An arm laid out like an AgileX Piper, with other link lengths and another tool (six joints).
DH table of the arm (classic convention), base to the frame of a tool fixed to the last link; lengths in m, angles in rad. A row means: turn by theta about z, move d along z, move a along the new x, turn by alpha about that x. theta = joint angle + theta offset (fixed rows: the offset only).
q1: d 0.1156  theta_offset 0  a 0  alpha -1.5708
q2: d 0  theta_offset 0.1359  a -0.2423  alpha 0
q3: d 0  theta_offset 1.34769  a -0.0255  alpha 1.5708
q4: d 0.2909  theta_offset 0  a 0  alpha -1.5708
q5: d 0  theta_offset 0  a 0  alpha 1.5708
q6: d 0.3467  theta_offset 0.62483  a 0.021  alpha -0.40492
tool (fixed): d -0.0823  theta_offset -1.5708  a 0  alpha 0
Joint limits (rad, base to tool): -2.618..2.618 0..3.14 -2.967..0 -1.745..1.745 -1.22..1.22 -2.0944..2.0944
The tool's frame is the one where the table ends.
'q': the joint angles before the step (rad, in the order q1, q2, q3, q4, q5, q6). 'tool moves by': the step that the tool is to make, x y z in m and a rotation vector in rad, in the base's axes. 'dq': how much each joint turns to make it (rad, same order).
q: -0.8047 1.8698 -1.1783 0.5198 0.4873 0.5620
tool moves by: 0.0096 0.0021 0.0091 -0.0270 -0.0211 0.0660
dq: 0.0060 -0.0008 -0.0216 0.0504 0.0147 -0.0988
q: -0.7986 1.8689 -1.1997 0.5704 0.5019 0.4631
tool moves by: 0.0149 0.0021 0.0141 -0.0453 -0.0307 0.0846
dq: 0.0138 -0.0007 -0.0339 0.0536 0.0148 -0.1145
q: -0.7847 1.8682 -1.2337 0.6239 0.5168 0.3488
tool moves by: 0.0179 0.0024 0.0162 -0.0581 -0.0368 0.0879
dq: 0.0203 0.0002 -0.0376 0.0536 0.0071 -0.1167
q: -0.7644 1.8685 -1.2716 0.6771 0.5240 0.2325
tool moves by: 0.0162 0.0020 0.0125 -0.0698 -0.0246 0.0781
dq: 0.0274 0.0023 -0.0317 0.0245 -0.0100 -0.0906
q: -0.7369 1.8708 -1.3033 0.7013 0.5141 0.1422
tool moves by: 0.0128 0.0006 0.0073 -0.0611 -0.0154 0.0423
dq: 0.0291 0.0023 -0.0168 0.0004 -0.0315 -0.0435
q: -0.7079 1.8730 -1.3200 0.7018 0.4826 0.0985
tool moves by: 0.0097 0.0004 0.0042 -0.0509 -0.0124 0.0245
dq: 0.0256 0.0004 -0.0039 -0.0001 -0.0392 -0.0305
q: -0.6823 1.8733 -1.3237 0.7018 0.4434 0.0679
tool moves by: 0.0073 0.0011 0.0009 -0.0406 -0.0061 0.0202
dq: 0.0218 0.0037 -0.0002 0.0000 -0.0347 -0.0267
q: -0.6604 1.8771 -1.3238 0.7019 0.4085 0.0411
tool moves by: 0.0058 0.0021 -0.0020 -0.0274 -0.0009 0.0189
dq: 0.0176 0.0095 -0.0018 0.0037 -0.0245 -0.0252
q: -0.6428 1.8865 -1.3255 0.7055 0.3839 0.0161
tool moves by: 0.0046 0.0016 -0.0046 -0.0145 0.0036 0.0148
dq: 0.0119 0.0173 -0.0077 0.0044 -0.0142 -0.0193
